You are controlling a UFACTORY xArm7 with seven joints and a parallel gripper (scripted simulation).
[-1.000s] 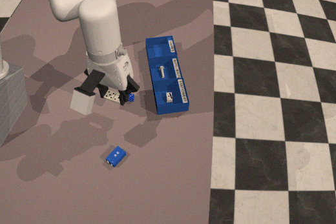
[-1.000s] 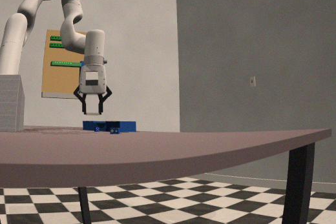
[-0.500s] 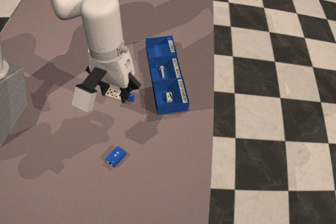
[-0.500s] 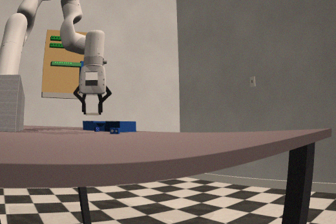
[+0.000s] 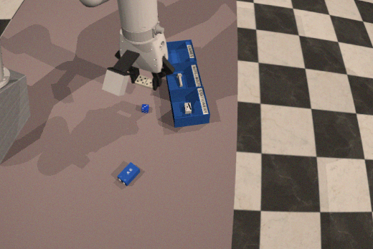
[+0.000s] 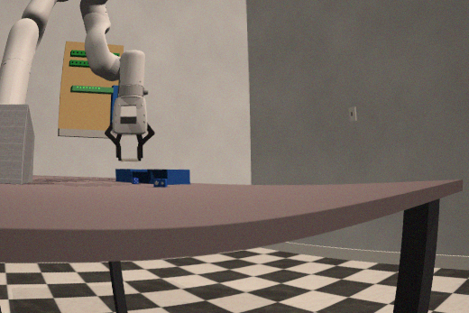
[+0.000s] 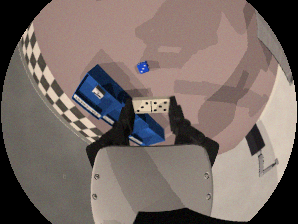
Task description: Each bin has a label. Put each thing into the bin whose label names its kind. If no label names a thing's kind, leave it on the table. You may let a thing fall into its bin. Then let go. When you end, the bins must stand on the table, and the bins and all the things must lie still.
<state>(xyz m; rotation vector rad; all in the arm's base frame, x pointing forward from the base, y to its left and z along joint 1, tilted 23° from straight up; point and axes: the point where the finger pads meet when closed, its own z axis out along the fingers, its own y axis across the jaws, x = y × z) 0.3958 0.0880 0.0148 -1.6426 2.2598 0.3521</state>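
The blue die is 4 cm to the right of my hand and 7 cm below it. Also, from my hand: blue three-part bin 9 cm ahead, 5 cm to the left, 6 cm below; bolt 7 cm ahead, 6 cm to the left, 7 cm below; cream domino 1 cm below.
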